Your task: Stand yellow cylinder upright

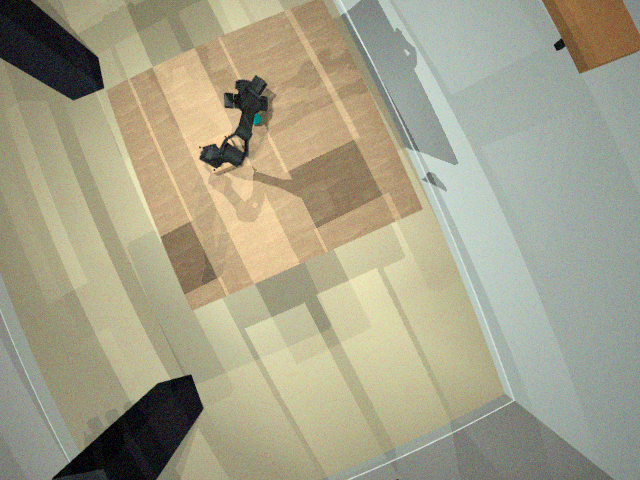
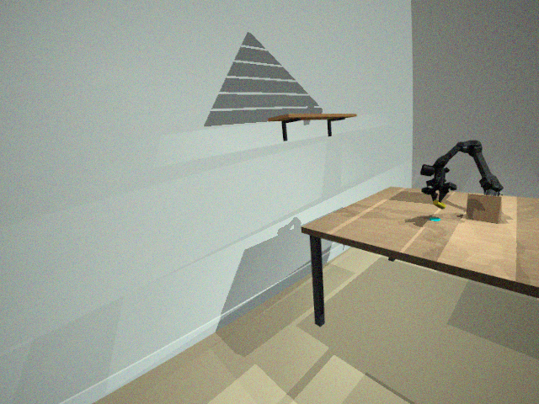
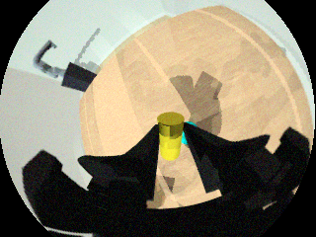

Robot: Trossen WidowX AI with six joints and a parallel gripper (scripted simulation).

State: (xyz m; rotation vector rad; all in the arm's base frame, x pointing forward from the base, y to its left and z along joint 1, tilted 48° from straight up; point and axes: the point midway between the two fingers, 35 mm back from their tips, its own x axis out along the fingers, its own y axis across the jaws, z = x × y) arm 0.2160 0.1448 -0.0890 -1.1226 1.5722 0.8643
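My gripper tip is now 20 mm short of the cyan circle, 30 mm to the left of it and 110 mm above it. From my gripper tip the other things lie so: yellow cylinder (10 mm behind, 20 mm to the right, 10 mm below).
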